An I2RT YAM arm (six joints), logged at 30 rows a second.
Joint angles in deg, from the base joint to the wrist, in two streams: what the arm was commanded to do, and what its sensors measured. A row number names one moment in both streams.
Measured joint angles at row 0: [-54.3, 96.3, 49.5, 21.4, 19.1, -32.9]
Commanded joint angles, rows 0 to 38: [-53.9, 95.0, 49.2, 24.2, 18.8, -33.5]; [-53.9, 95.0, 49.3, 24.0, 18.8, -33.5]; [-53.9, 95.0, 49.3, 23.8, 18.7, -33.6]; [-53.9, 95.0, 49.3, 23.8, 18.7, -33.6]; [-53.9, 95.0, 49.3, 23.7, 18.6, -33.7]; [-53.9, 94.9, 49.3, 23.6, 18.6, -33.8]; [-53.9, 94.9, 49.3, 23.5, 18.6, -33.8]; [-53.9, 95.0, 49.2, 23.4, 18.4, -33.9]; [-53.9, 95.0, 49.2, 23.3, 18.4, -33.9]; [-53.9, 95.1, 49.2, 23.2, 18.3, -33.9]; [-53.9, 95.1, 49.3, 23.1, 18.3, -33.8]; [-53.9, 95.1, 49.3, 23.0, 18.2, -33.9]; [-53.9, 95.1, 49.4, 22.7, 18.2, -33.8]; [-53.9, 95.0, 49.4, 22.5, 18.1, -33.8]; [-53.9, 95.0, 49.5, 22.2, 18.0, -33.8]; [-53.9, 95.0, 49.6, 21.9, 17.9, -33.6]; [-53.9, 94.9, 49.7, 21.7, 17.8, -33.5]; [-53.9, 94.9, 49.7, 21.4, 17.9, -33.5]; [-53.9, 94.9, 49.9, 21.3, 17.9, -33.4]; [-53.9, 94.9, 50.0, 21.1, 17.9, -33.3]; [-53.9, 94.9, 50.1, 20.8, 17.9, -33.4]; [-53.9, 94.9, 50.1, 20.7, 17.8, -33.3]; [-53.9, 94.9, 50.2, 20.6, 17.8, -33.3]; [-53.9, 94.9, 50.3, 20.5, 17.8, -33.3]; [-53.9, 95.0, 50.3, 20.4, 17.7, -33.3]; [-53.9, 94.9, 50.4, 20.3, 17.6, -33.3]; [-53.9, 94.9, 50.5, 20.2, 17.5, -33.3]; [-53.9, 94.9, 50.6, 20.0, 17.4, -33.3]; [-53.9, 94.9, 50.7, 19.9, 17.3, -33.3]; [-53.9, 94.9, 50.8, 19.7, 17.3, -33.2]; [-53.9, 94.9, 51.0, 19.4, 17.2, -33.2]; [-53.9, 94.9, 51.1, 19.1, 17.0, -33.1]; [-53.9, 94.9, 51.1, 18.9, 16.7, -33.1]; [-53.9, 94.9, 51.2, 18.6, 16.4, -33.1]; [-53.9, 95.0, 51.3, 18.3, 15.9, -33.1]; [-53.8, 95.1, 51.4, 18.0, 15.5, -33.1]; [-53.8, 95.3, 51.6, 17.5, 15.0, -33.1]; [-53.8, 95.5, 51.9, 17.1, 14.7, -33.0]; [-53.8, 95.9, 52.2, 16.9, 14.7, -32.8]
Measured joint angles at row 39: [-54.3, 96.3, 49.8, 17.4, 16.5, -33.5]
